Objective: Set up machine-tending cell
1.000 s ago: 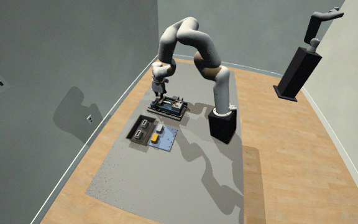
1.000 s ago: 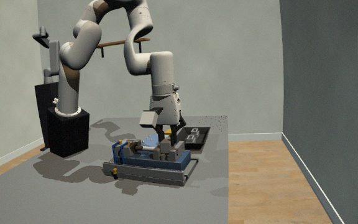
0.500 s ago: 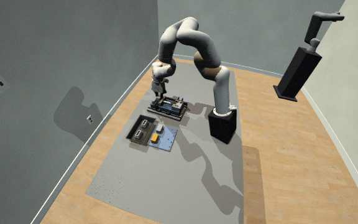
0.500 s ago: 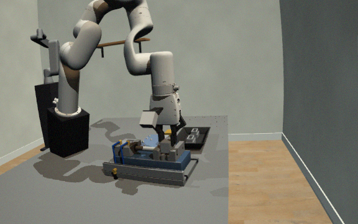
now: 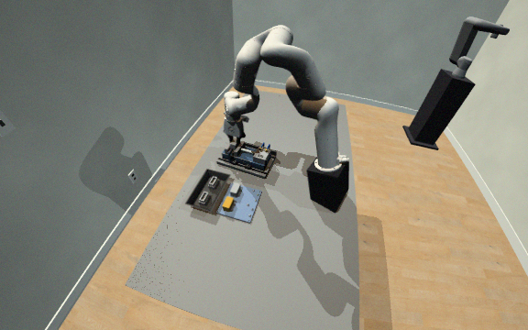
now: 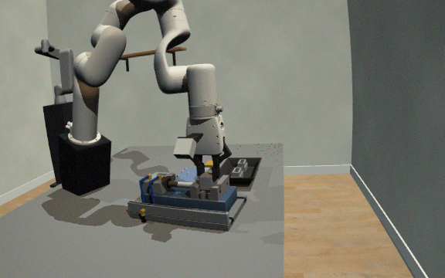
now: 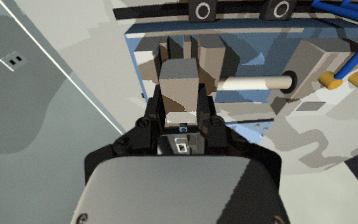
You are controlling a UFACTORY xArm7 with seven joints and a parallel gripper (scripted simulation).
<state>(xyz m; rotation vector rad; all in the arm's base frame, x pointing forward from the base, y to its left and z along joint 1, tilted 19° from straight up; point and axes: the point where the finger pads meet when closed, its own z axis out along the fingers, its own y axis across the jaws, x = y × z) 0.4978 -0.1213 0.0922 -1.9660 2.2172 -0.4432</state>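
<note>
Now: hand 8 cm past the white screw rod, 5 cm above it and 2 cm to the right of it. The rest, counted from my hand: brass blank 34 cm to the left, 10 cm below, 8 cm behind; vise 8 cm below, 7 cm behind, 2 cm to the left.
</note>
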